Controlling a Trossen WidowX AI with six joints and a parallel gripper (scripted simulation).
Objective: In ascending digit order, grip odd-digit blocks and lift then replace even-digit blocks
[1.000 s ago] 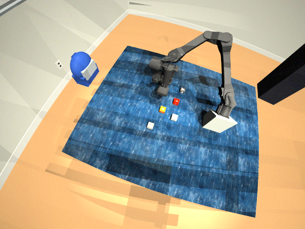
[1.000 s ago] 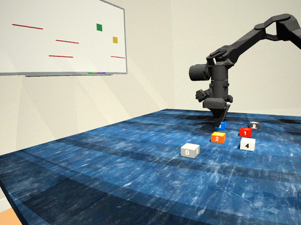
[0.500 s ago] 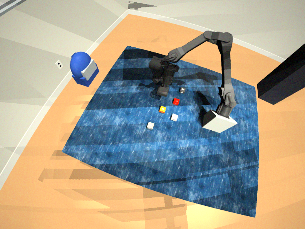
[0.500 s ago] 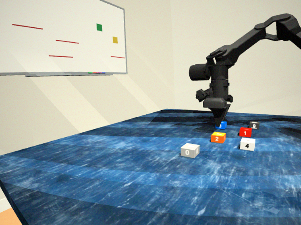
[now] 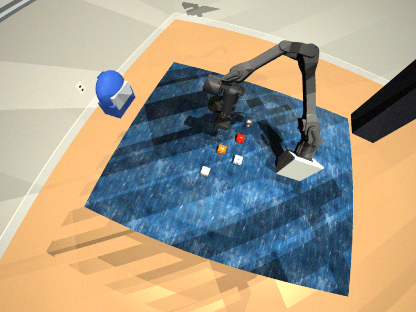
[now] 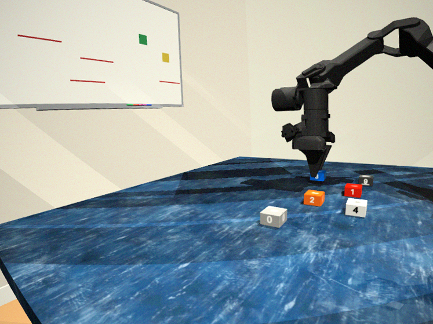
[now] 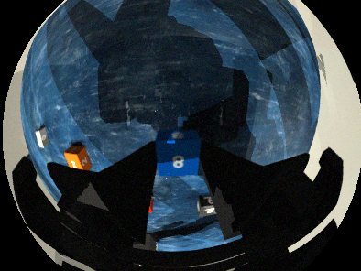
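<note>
Now: gripper tip 110 mm past the dark grey block, 50 mm to the left of it and 10 mm above it. Also, from my gripper tip: red block (100 mm behind, 50 mm to the left, 10 mm below); then orange block (40 mm behind, 130 mm to the left, 10 mm below); then blue block (10 mm behind).
</note>
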